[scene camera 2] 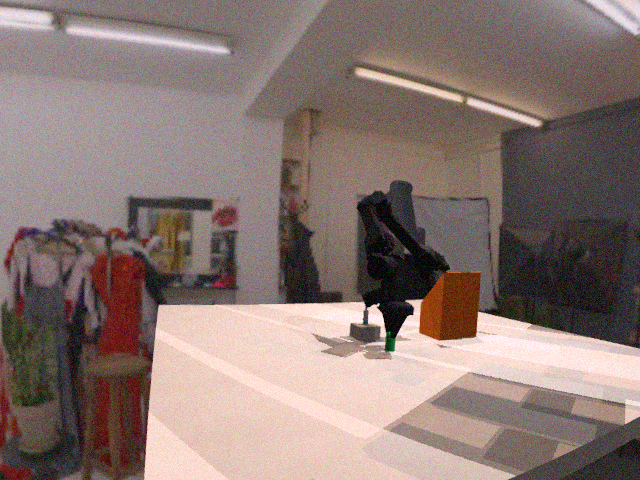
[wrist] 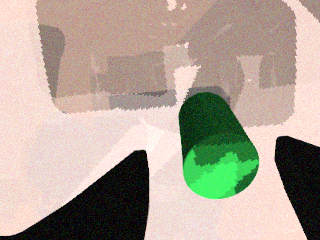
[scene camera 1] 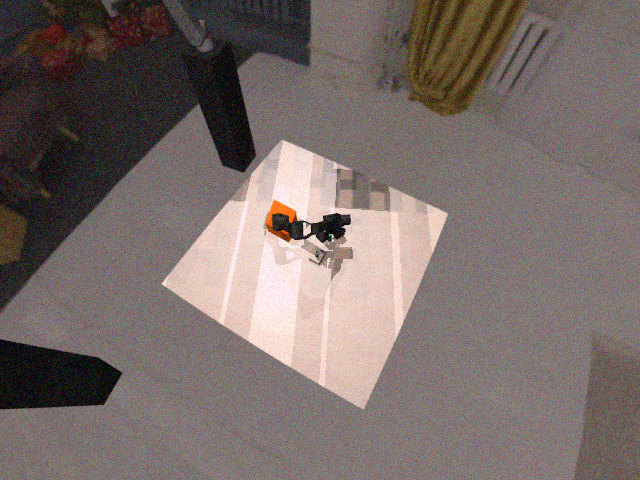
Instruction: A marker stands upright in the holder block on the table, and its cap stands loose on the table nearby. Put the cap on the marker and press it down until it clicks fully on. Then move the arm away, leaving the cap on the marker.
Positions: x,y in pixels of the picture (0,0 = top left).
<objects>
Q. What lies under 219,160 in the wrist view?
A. A green cap.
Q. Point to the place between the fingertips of my gripper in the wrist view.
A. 213,155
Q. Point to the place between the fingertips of my gripper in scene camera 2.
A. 390,335
</objects>
